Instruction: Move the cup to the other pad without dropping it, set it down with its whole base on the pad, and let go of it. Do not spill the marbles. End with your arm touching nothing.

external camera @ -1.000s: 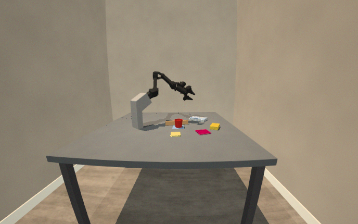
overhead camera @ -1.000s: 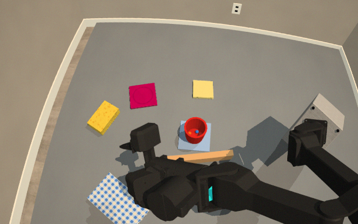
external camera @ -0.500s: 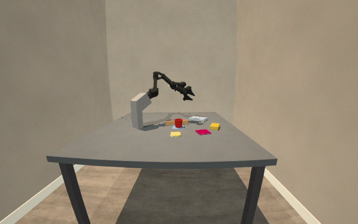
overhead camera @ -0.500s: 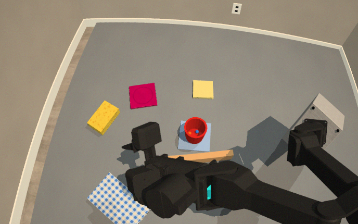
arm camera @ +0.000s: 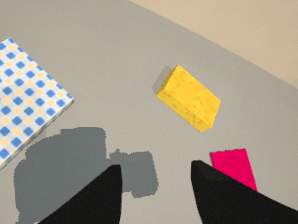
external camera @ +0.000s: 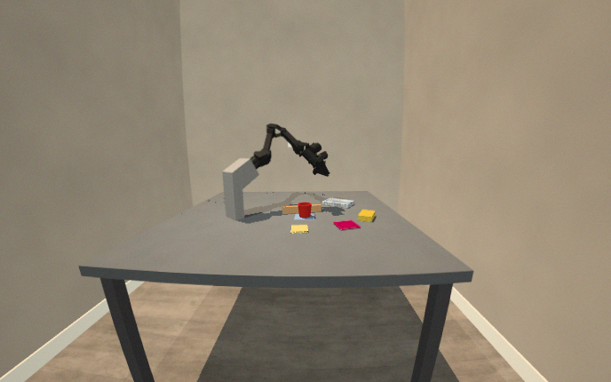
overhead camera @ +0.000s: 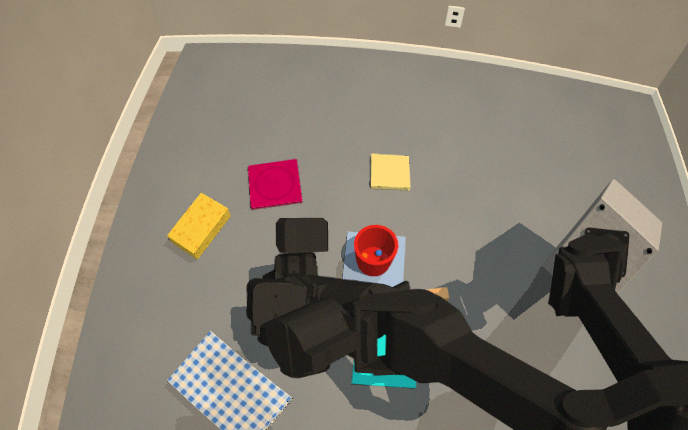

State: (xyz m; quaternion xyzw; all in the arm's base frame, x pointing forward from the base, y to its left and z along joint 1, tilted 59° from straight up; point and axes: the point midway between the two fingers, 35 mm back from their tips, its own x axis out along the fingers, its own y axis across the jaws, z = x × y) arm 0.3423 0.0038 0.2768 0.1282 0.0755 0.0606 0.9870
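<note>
My hand is 21 cm above the cup, 19 cm to the left of it and 5 cm past it. The rest, counted from my hand: yellow sponge: 27 cm ahead, 22 cm below, 10 cm to the right; teal pad: 24 cm below, 15 cm behind, 4 cm to the right; bar: 22 cm below, 12 cm to the right, 10 cm behind.
</note>
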